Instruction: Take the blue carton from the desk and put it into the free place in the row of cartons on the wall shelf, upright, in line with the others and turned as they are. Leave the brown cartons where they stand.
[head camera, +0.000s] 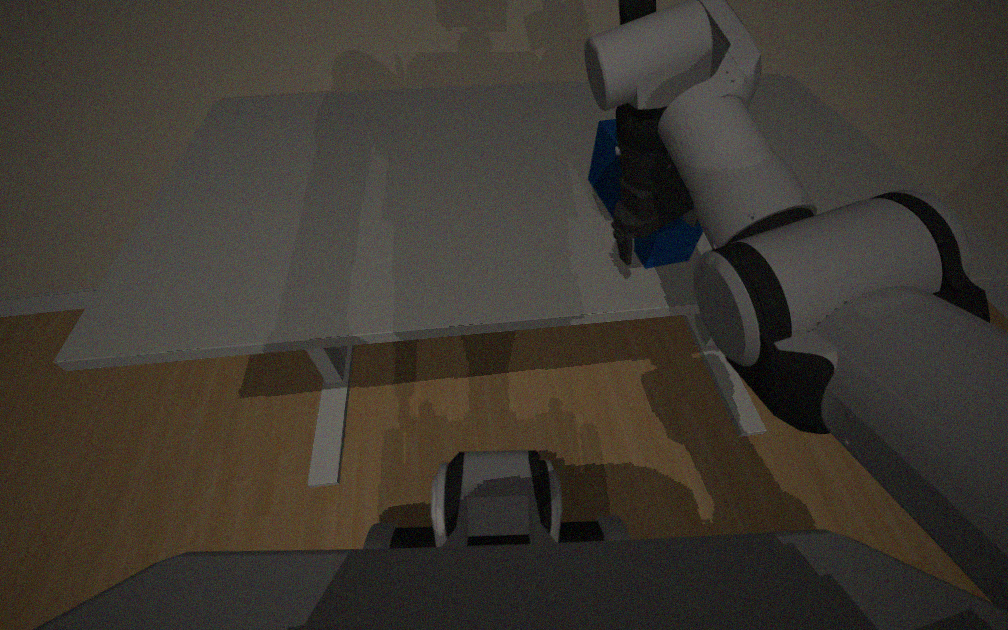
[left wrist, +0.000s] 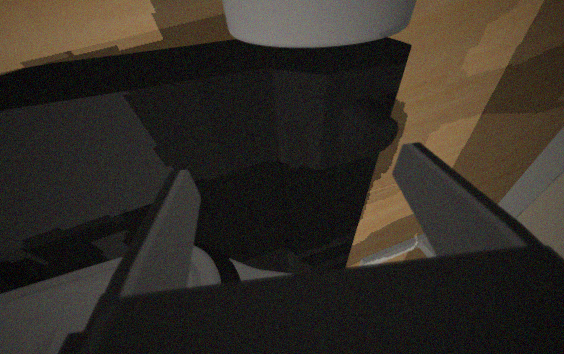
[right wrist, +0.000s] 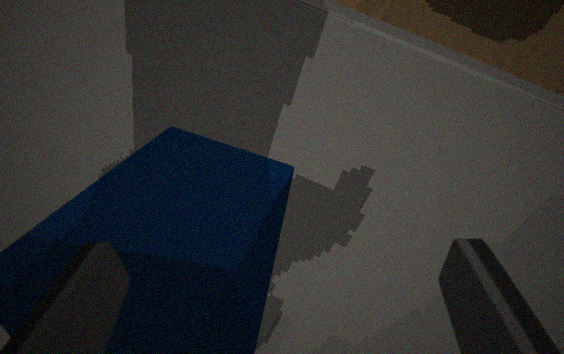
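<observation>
The blue carton (head camera: 669, 243) (right wrist: 190, 200) lies on the desk (head camera: 460, 185) (right wrist: 425, 125), at the right of the head view, partly hidden by the right arm and hand. My right gripper (head camera: 645, 236) (right wrist: 278, 260) is open, low over the carton. In the right wrist view its left finger overlaps the carton and its right finger is over bare desk, well apart from the carton; whether any finger touches it I cannot tell. My left gripper (left wrist: 296, 171) is open and empty, away from the desk. The wall shelf and the brown cartons do not show.
The desk's front edge runs across the middle of the head view, with a leg (head camera: 327, 438) below it and wooden floor (head camera: 185, 445) beneath. The right arm (head camera: 840, 252) reaches over the desk's right part. The robot's dark base (left wrist: 280, 215) lies behind the left fingers.
</observation>
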